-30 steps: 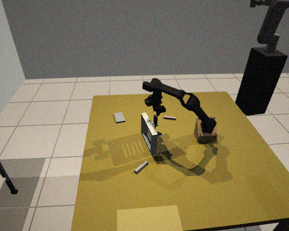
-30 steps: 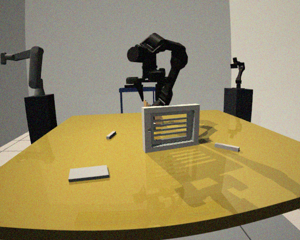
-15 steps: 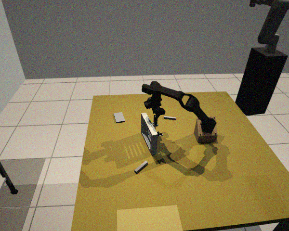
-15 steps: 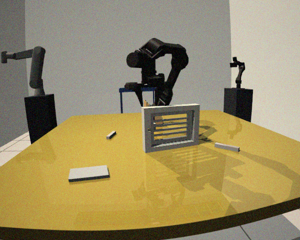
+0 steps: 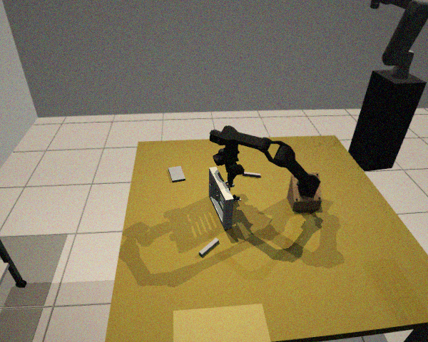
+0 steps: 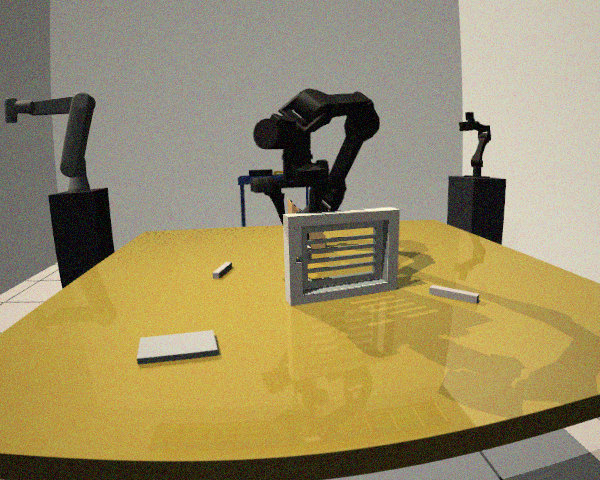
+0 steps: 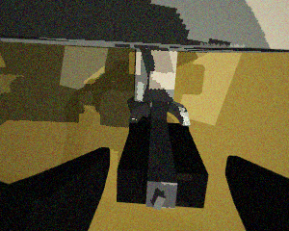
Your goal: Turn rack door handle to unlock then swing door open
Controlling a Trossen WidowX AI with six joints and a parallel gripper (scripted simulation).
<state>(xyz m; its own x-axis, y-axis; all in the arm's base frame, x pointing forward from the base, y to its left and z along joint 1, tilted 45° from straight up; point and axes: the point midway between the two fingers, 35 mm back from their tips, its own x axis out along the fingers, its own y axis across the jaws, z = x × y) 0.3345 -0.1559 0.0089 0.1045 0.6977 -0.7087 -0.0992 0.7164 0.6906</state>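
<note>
The dark upright handle is 40 mm below my gripper tip and 10 mm behind it. Round my gripper tip: flat grey plate: 250 mm to the right, 230 mm ahead, 140 mm below.
</note>
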